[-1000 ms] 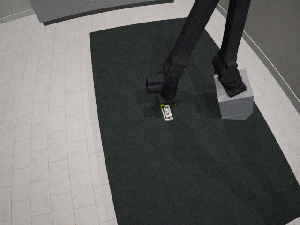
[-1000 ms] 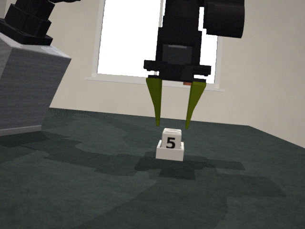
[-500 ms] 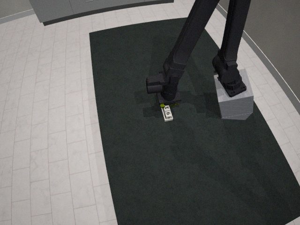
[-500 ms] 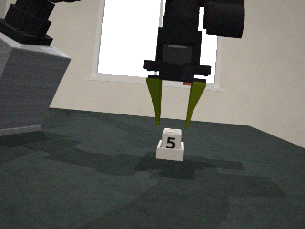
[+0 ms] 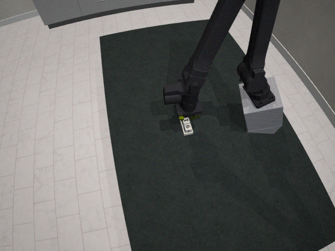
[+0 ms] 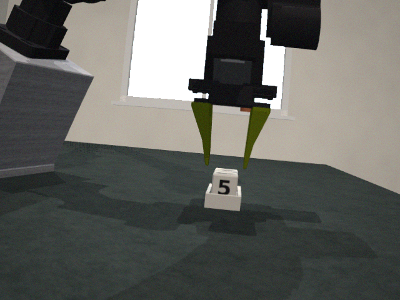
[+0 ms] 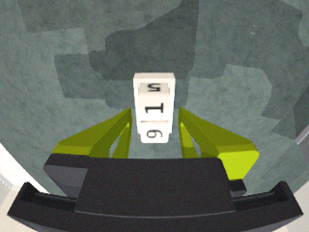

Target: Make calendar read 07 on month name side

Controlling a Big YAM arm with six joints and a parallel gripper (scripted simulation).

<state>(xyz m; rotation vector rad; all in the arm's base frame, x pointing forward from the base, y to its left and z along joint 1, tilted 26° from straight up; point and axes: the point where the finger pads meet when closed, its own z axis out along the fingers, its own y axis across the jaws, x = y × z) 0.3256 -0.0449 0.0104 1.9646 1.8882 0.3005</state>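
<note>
My gripper is now 2 cm to the right of the small white tray and 5 cm above it.
</note>
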